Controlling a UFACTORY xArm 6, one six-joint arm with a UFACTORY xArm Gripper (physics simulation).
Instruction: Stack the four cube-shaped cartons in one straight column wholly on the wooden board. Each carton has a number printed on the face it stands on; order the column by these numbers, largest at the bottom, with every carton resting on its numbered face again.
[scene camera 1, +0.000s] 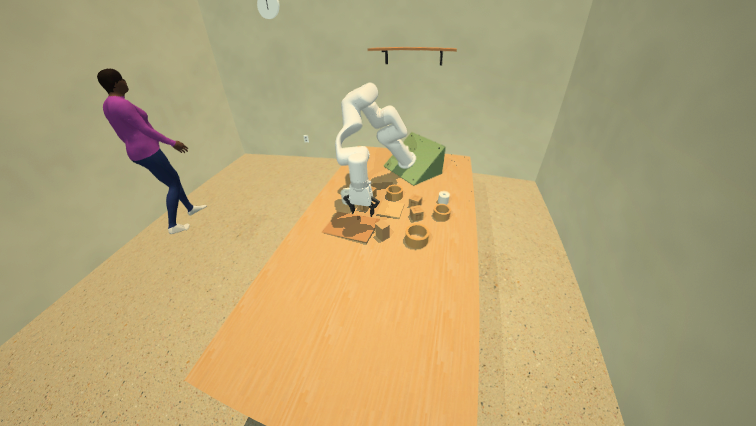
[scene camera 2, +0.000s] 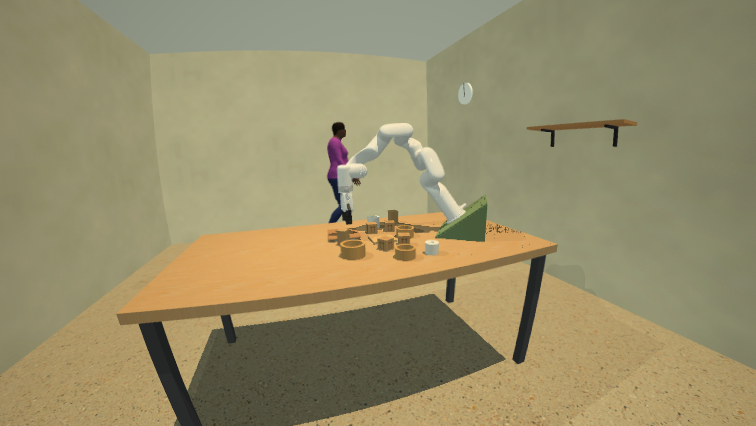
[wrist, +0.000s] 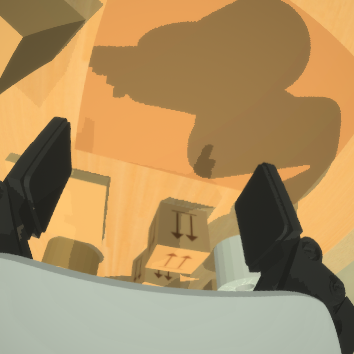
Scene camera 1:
darker flat board: 356, 227
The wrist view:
my gripper: 161, 164
darker flat board: 209, 97
pale wooden board: 79, 214
